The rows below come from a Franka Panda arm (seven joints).
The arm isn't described. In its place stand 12 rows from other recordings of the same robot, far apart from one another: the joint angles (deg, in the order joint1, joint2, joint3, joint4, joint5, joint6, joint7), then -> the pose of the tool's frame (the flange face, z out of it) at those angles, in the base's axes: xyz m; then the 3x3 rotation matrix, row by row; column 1 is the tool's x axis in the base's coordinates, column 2 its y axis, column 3 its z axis.
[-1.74, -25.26, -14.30, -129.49, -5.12, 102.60, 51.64] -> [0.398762, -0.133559, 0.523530], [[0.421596, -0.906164, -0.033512], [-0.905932, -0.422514, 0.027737], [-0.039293, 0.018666, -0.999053]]
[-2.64, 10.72, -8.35, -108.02, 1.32, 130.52, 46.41] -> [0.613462, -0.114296, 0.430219], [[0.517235, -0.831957, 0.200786], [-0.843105, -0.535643, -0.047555], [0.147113, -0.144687, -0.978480]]
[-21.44, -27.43, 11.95, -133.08, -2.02, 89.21, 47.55] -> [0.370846, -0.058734, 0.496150], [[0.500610, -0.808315, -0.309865], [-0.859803, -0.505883, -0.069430], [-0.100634, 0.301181, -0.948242]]
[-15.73, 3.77, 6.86, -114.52, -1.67, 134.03, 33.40] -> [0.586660, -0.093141, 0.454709], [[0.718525, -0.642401, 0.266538], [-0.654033, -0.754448, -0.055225], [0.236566, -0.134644, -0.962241]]
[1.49, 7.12, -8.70, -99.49, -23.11, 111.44, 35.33] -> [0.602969, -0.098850, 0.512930], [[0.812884, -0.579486, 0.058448], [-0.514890, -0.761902, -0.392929], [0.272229, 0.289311, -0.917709]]
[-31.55, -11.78, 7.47, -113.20, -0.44, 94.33, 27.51] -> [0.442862, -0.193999, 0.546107], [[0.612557, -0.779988, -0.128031], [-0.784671, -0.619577, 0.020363], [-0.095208, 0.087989, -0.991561]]
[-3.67, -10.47, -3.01, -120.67, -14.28, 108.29, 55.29] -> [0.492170, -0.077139, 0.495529], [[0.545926, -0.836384, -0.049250], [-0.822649, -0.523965, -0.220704], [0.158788, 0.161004, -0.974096]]
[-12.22, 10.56, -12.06, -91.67, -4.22, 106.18, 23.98] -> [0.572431, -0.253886, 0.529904], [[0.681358, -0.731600, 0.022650], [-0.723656, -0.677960, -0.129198], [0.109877, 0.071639, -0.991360]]
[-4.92, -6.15, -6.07, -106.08, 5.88, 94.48, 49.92] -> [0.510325, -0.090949, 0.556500], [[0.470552, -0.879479, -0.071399], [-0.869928, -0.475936, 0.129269], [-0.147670, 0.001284, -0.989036]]
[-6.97, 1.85, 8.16, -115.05, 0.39, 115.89, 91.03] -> [0.558383, 0.011472, 0.437660], [[-0.000357, -0.999847, -0.017509], [-0.999946, 0.000176, 0.010345], [-0.010340, 0.017511, -0.999793]]
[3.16, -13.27, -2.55, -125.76, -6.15, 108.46, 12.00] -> [0.474650, -0.003734, 0.476115], [[0.985535, -0.155527, -0.067323], [-0.161363, -0.982571, -0.092281], [-0.051797, 0.101810, -0.993454]]
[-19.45, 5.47, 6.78, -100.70, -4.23, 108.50, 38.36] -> [0.580030, -0.138315, 0.509176], [[0.644296, -0.764260, 0.028096], [-0.761661, -0.644551, -0.066533], [0.068957, 0.021468, -0.997389]]
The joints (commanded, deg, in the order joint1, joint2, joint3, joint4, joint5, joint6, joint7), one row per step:
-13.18 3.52 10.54 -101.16 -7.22 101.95 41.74
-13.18 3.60 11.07 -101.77 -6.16 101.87 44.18
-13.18 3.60 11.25 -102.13 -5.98 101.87 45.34
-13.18 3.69 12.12 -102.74 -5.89 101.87 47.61
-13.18 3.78 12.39 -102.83 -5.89 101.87 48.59
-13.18 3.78 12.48 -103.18 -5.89 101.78 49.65
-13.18 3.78 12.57 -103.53 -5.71 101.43 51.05
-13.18 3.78 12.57 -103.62 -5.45 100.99 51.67
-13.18 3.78 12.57 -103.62 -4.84 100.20 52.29
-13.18 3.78 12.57 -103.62 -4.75 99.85 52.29
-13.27 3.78 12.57 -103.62 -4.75 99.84 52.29
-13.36 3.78 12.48 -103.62 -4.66 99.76 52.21
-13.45 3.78 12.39 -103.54 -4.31 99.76 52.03
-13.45 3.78 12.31 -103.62 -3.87 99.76 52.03
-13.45 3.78 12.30 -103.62 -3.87 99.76 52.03
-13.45 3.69 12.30 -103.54 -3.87 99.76 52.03
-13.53 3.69 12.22 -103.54 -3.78 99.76 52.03
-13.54 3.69 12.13 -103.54 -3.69 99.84 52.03
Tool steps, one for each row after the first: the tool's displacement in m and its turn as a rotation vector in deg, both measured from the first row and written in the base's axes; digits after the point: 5 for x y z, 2 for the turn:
-0.00097 0.00685 -0.00607 0.96 0.48 -2.17
-0.00172 0.00896 -0.00904 1.09 0.72 -3.19
-0.00258 0.01767 -0.01487 1.09 1.19 -4.60
-0.00246 0.02027 -0.01646 1.06 1.27 -5.30
-0.00350 0.02119 -0.01944 0.97 1.61 -6.27
-0.00508 0.02234 -0.02279 1.00 2.18 -7.65
-0.00621 0.02269 -0.02413 1.16 2.66 -8.38
-0.00783 0.02353 -0.02523 1.62 3.42 -9.22
-0.00855 0.02363 -0.02569 1.68 3.78 -9.28
-0.00860 0.02274 -0.02570 1.68 3.79 -9.37
-0.00882 0.02111 -0.02582 1.77 3.88 -9.50
-0.00866 0.01989 -0.02522 2.13 3.83 -9.59
-0.00890 0.01982 -0.02592 2.54 3.94 -9.79
-0.00890 0.01972 -0.02592 2.54 3.94 -9.80
-0.00893 0.01977 -0.02440 2.53 3.77 -9.80
-0.00899 0.01834 -0.02441 2.62 3.77 -9.98
-0.00886 0.01752 -0.02433 2.71 3.70 -10.10

